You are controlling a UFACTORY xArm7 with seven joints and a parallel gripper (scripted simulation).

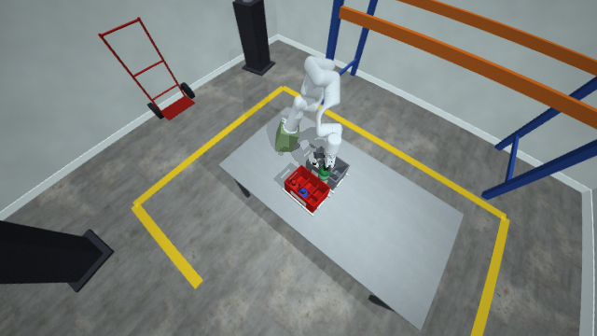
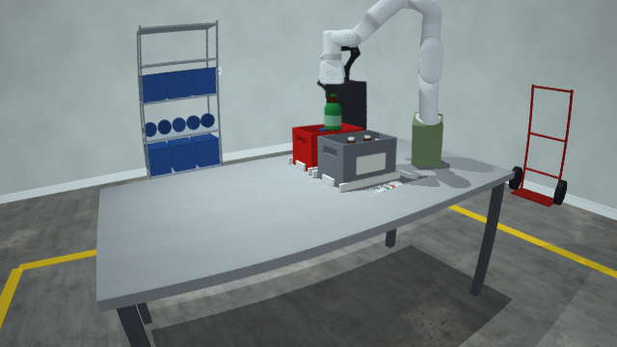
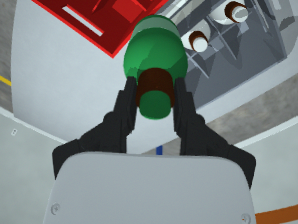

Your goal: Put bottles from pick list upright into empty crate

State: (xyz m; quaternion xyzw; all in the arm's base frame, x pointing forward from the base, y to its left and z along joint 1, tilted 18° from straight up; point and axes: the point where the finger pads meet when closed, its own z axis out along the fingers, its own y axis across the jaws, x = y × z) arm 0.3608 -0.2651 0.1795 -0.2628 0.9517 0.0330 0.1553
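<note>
My hand is 7 cm above the green-labelled bottle. Round my hand: red crate: 25 cm below, 11 cm to the right, 7 cm behind; grey crate: 25 cm below, 12 cm to the left, 2 cm behind; white-label bottle: 25 cm below, 11 cm behind, 10 cm to the left.
</note>
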